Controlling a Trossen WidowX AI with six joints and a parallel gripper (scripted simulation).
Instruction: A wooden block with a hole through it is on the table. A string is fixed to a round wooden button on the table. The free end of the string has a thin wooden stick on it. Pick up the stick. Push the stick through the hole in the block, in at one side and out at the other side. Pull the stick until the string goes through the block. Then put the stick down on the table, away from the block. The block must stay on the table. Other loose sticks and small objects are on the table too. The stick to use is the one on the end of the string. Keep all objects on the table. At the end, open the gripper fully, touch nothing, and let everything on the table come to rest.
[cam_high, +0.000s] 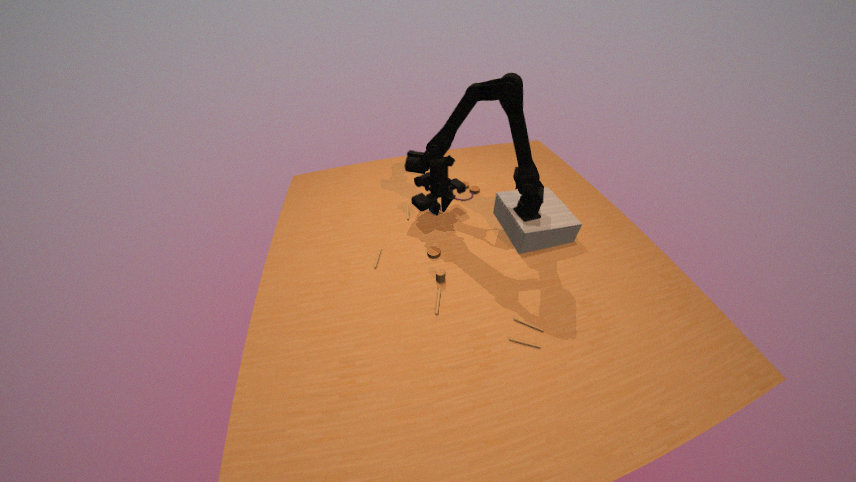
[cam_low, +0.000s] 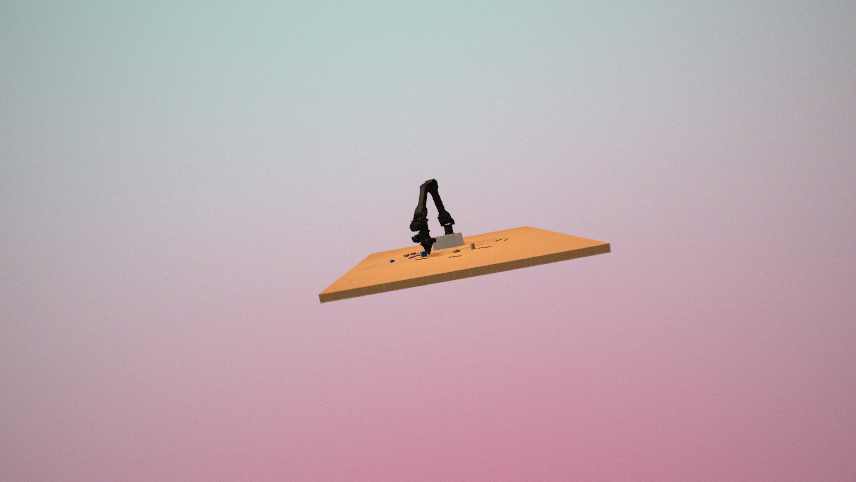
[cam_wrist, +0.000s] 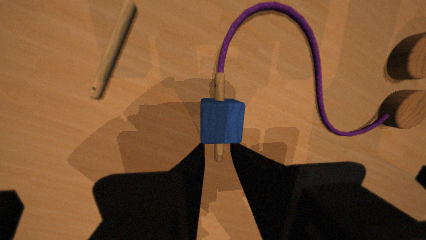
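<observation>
Right now the blue block is 30 mm to the right of my gripper tip, 10 mm ahead of it and 10 mm above it. Round my gripper tip: small wooden cylinder 260 mm to the left, 100 mm ahead, 10 mm above; thin stick 40 mm to the right, 10 mm ahead, 10 mm above.
</observation>
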